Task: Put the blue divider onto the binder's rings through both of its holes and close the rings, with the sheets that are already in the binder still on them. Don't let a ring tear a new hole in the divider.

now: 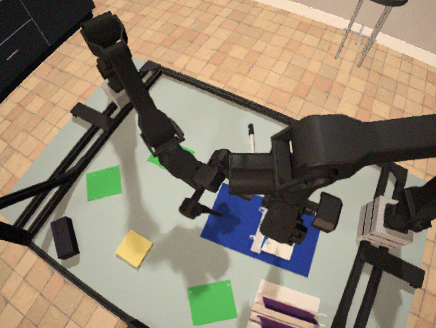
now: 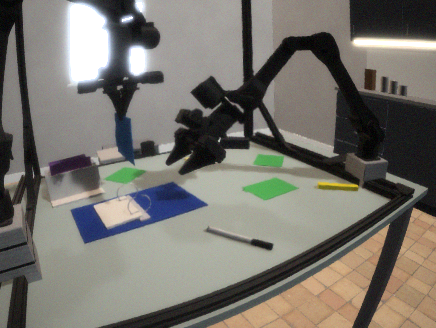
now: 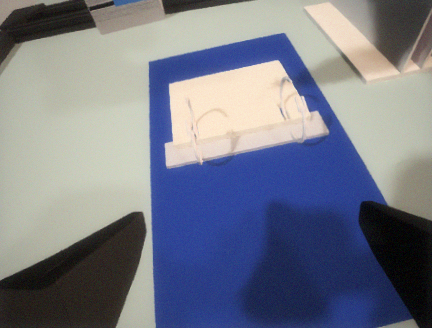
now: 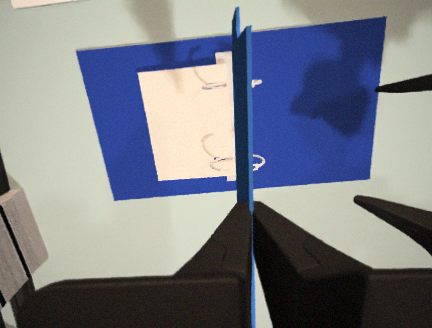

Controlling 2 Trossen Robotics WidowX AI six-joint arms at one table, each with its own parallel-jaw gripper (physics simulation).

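Pixels of known places: left gripper, fingertip midpoint: point(image 1: 230, 200) point(image 2: 172, 168) point(image 3: 251, 217) point(image 4: 364, 146); right gripper, fingertip midpoint: point(image 2: 122, 120) point(image 4: 248, 212); left arm's base, link origin: point(image 1: 119, 83) point(image 2: 367, 157); right arm's base, link origin: point(image 1: 396, 218).
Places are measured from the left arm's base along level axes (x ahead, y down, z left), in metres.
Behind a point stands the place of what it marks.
Note:
The blue divider point(image 2: 125, 137) {z 0.016, x 0.660, y -0.106 m} point(image 4: 243, 115) {z -0.037, x 0.681, y -0.135 m} hangs upright and edge-on from my right gripper point(image 2: 121, 114) {z -0.003, x 0.666, y -0.140 m} point(image 4: 248, 212) {z -0.003, x 0.666, y -0.140 m}, which is shut on it. It is above the binder's spine side, clear of the rings. The blue binder point(image 1: 295, 267) {z -0.017, x 0.795, y 0.069 m} point(image 2: 95, 232) {z 0.103, x 0.747, y 0.069 m} point(image 3: 200, 225) {z 0.017, x 0.578, y 0.069 m} point(image 4: 280, 100) {z -0.035, x 0.621, y 0.069 m} lies spread flat. White sheets point(image 1: 280, 248) {z -0.010, x 0.732, y 0.061 m} point(image 2: 112, 212) {z 0.030, x 0.713, y 0.061 m} point(image 3: 230, 100) {z 0.022, x 0.700, y 0.060 m} point(image 4: 185, 120) {z 0.016, x 0.710, y 0.060 m} lie on one side of its spine. Two thin rings point(image 3: 194, 131) {z 0.028, x 0.629, y 0.024 m} point(image 4: 263, 161) {z 0.025, x 0.621, y 0.036 m} stand up there; whether their tips meet is unclear. My left gripper point(image 2: 175, 168) {z -0.026, x 0.559, y -0.011 m} point(image 3: 251, 217) {z -0.026, x 0.559, y -0.011 m} point(image 4: 364, 146) {z -0.026, x 0.559, y -0.011 m} is open and empty above the binder's bare cover.
A rack point(image 2: 75, 185) {z -0.101, x 0.835, y 0.039 m} with purple dividers stands beside the binder. Green sheets point(image 1: 104, 183) point(image 2: 270, 188), a yellow pad point(image 1: 134, 248) {z -0.292, x 0.458, y 0.062 m}, a black block point(image 1: 65, 237) {z -0.420, x 0.309, y 0.037 m}, a pen point(image 2: 230, 235) {z 0.169, x 0.472, y 0.062 m} and a yellow stick point(image 2: 337, 186) {z 0.034, x 0.134, y 0.061 m} lie around. The two arms are close together over the binder.

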